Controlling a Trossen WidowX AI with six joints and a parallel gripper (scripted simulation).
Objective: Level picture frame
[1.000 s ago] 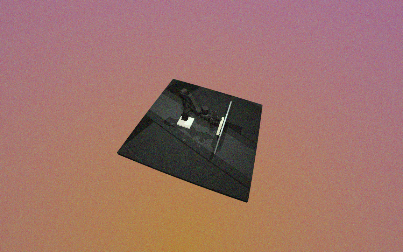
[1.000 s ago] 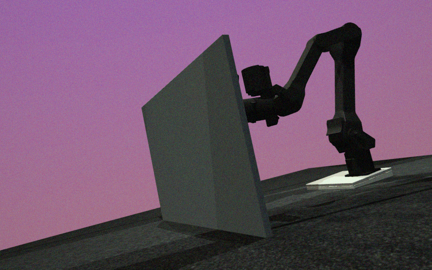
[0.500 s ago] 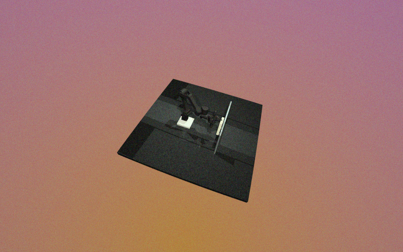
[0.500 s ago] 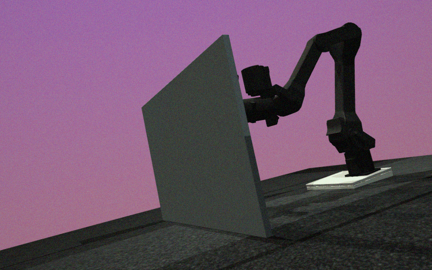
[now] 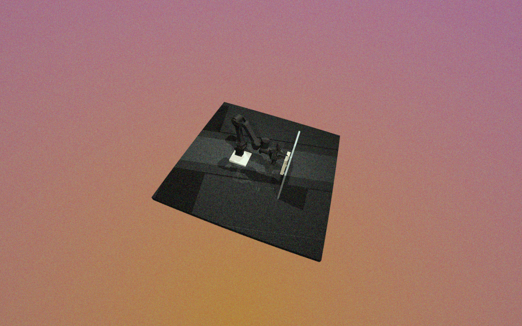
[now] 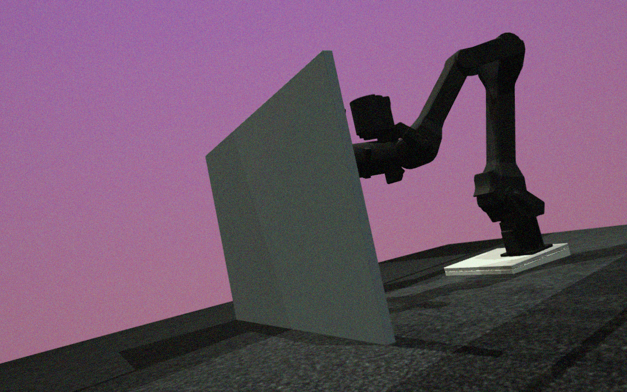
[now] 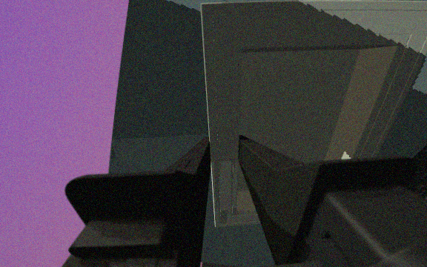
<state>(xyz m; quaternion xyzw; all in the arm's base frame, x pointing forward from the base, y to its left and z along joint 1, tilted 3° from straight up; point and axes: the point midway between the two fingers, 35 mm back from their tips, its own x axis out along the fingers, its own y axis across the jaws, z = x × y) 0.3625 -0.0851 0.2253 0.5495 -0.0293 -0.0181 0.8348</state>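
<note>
Right now my gripper tip is 5 cm above the picture frame, 2 cm to the left of it and 1 cm short of it. The rest, counted from my gripper tip: wall panel (7 cm below, 2 cm ahead, 1 cm to the right).
</note>
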